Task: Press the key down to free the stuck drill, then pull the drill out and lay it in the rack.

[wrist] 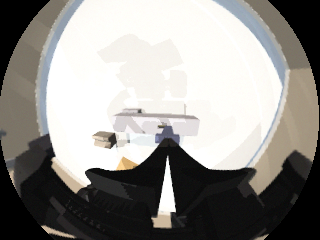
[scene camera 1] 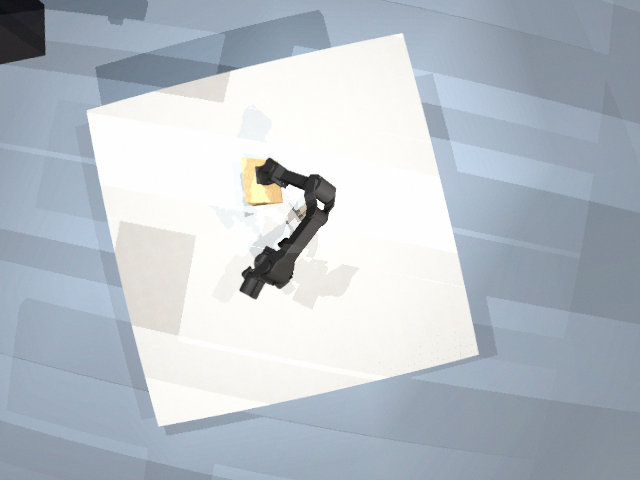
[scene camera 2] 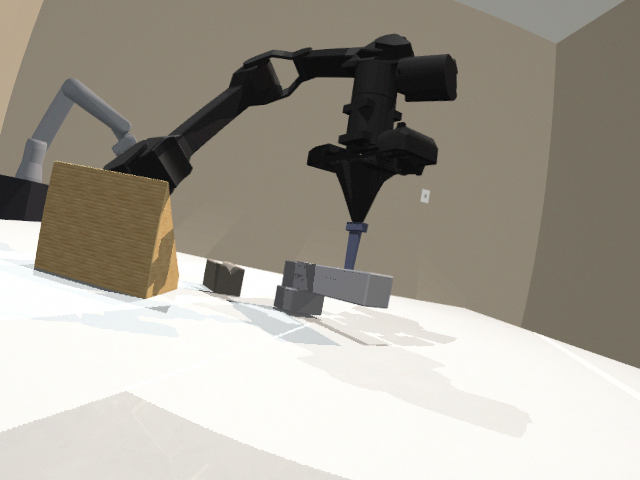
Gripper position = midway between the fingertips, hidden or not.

Note:
In view: the gripper [scene camera 2: 357, 223].
The gripper also shows in the wrist view [wrist: 167, 141].

